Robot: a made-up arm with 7 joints.
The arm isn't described. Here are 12 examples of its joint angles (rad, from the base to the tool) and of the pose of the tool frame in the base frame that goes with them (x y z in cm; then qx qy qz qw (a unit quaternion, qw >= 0)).
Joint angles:
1: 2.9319 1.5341 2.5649 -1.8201 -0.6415 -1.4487 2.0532
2: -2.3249 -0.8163 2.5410 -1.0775 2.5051 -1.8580 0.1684
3: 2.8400 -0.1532 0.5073 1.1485 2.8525 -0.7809 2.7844
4: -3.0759 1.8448 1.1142 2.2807 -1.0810 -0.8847 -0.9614
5: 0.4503 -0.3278 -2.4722 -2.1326 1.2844 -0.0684 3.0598
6: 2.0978 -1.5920 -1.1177 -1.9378 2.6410 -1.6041 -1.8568
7: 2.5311 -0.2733 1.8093 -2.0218 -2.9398 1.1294 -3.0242
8: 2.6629 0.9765 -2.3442 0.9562 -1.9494 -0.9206 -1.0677
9: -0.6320 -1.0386 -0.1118 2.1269 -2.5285 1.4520 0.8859
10: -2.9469 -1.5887 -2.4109 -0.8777 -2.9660 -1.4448 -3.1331
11: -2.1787 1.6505 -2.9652 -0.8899 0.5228 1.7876 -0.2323
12: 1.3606 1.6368 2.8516 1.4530 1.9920 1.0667 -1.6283
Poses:
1: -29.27 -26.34 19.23 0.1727 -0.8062 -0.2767 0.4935
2: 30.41 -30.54 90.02 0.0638 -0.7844 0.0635 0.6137
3: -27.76 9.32 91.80 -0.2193 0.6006 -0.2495 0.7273
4: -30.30 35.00 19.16 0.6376 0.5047 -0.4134 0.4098
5: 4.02 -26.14 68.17 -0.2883 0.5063 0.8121 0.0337
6: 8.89 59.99 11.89 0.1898 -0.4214 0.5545 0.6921
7: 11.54 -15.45 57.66 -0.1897 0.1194 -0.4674 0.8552
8: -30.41 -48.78 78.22 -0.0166 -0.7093 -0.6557 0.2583
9: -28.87 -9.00 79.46 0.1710 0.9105 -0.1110 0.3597
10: 80.23 -10.71 39.22 0.4104 -0.4308 -0.8006 0.0705
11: -47.72 57.57 15.61 -0.8599 0.2014 -0.4675 0.0384
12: 16.47 -61.54 59.77 -0.6317 -0.6408 0.1585 0.4065
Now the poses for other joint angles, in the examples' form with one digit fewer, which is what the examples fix.
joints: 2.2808 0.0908 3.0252 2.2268 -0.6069 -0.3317 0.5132
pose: 19.2 23.8 65.3 0.555 0.228 -0.740 0.303
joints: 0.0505 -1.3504 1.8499 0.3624 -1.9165 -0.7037 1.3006
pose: -86.3 -9.3 34.6 -0.413 0.222 -0.616 0.632
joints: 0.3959 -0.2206 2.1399 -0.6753 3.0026 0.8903 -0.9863
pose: 8.5 24.8 103.0 -0.518 -0.534 0.666 0.050
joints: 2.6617 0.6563 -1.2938 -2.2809 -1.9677 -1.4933 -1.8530
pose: -40.9 9.9 57.3 -0.160 0.571 -0.318 0.740
